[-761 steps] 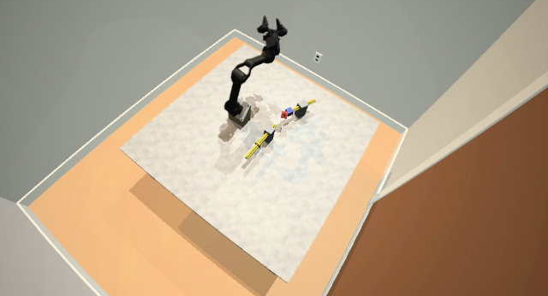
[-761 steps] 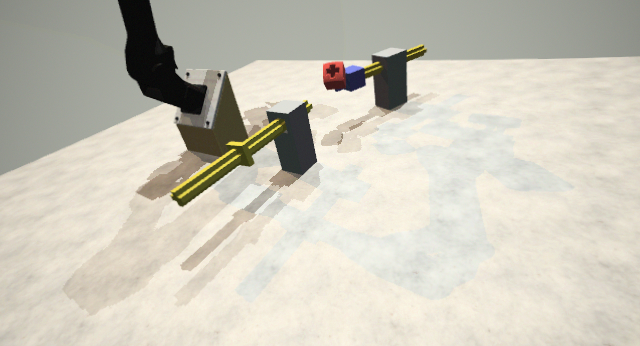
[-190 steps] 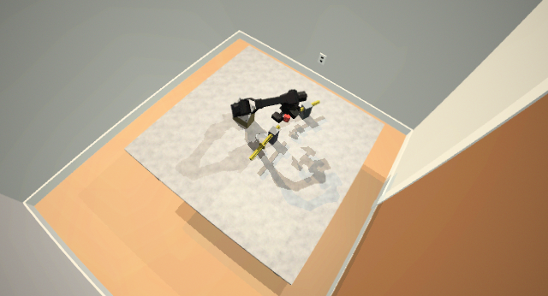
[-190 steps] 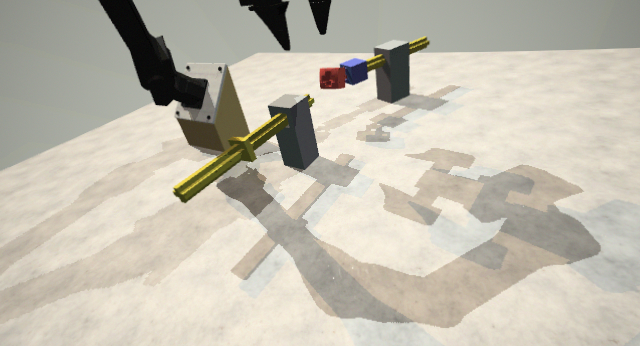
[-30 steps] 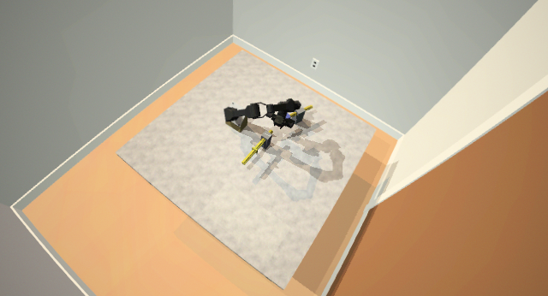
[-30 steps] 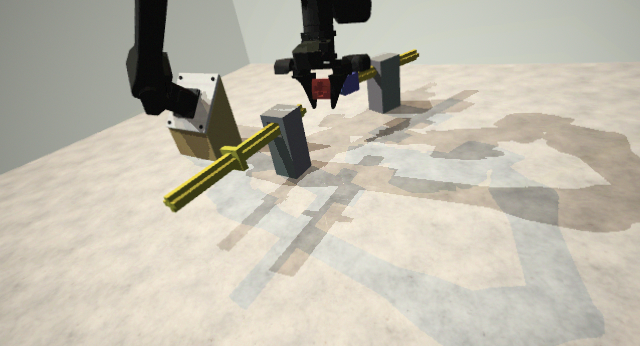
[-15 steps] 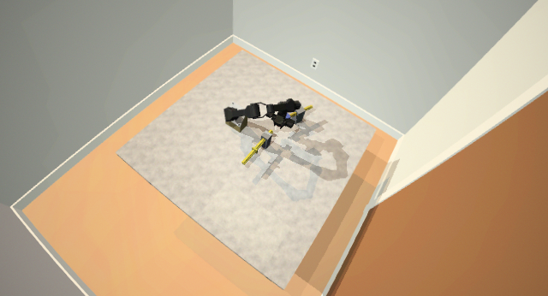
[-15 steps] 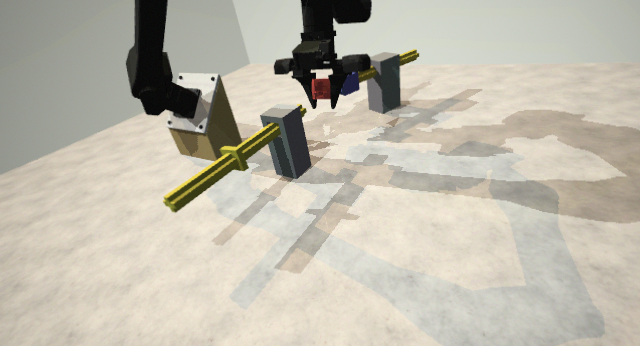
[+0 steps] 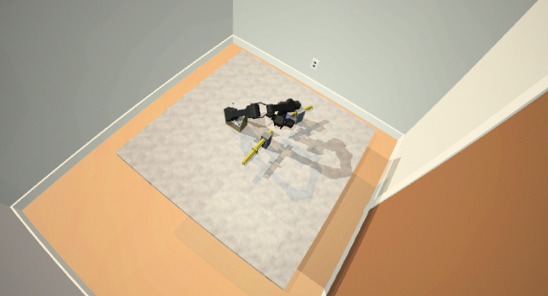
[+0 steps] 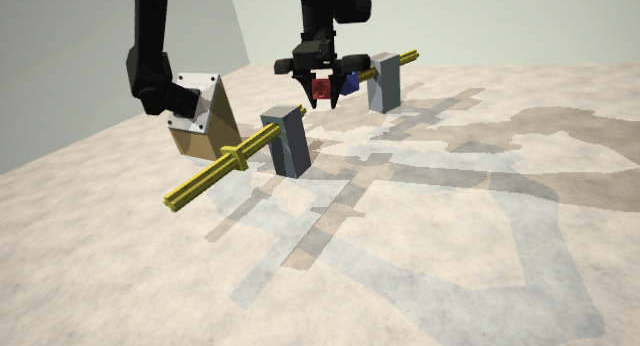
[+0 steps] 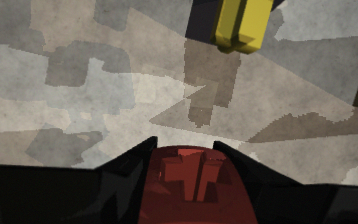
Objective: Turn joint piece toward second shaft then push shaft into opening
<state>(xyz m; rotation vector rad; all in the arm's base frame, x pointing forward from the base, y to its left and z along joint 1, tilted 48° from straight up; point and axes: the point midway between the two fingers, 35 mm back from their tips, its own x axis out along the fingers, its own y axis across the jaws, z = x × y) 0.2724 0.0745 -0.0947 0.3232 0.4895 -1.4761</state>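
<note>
The red joint piece is 2 cm to the left of my gripper tip and 3 cm above it.
</note>
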